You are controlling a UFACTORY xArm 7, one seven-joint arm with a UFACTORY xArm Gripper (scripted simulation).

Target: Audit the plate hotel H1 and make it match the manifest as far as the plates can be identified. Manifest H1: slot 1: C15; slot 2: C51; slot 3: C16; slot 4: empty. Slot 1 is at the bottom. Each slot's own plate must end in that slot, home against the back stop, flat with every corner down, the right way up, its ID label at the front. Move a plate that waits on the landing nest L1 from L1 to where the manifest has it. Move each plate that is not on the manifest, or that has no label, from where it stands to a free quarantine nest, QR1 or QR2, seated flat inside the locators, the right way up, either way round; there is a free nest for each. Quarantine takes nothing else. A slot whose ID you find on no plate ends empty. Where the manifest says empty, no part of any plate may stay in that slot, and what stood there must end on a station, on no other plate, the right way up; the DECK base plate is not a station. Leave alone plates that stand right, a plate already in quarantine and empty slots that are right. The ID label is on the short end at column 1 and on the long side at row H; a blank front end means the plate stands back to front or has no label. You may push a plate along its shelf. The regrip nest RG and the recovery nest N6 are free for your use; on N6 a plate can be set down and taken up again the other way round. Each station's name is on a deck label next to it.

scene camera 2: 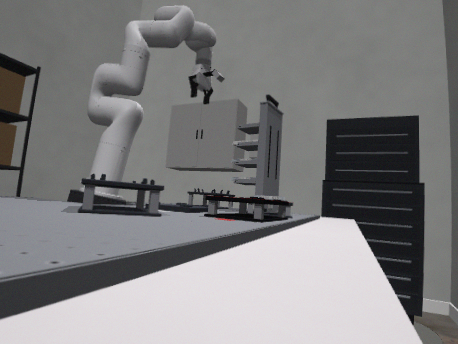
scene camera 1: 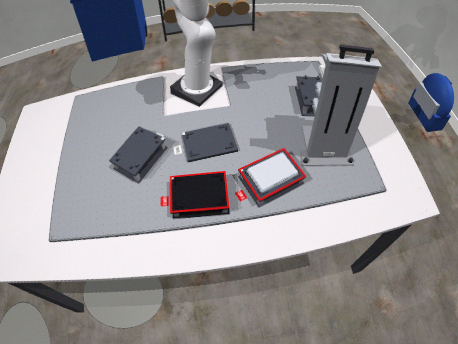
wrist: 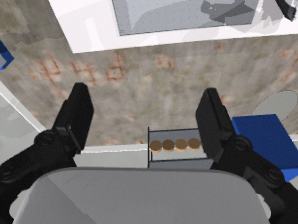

My gripper shows in scene camera 2 and in the wrist view; in scene camera 1 it is out of frame. One and the same spot on my gripper: [wrist: 233, 153] is [scene camera 2: 196, 85].
